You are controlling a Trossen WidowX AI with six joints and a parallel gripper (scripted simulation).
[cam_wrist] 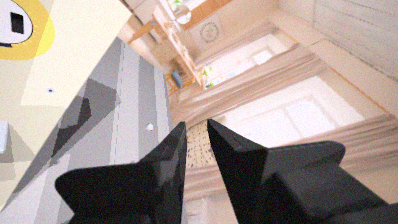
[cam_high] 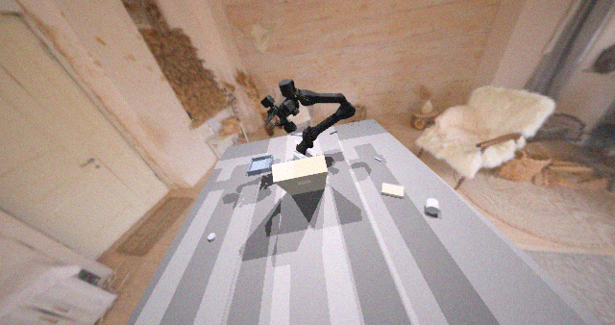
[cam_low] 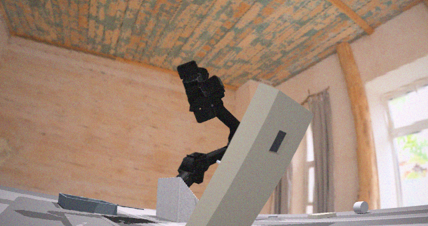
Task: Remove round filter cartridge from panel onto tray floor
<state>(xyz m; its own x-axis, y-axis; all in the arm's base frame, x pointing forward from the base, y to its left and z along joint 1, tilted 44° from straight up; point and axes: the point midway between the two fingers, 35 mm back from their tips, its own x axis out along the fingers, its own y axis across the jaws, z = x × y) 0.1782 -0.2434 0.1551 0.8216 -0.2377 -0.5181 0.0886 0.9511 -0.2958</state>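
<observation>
My gripper tip is 150 mm above the round filter cartridge, 140 mm short of it and 120 mm to the right of it. Round my gripper tip: beige service panel 220 mm below, 110 mm to the left, 100 mm ahead; then small white piece 370 mm below, 330 mm to the right, 230 mm ahead; then blue-grey tray 370 mm below, 250 mm behind, 210 mm to the right.
</observation>
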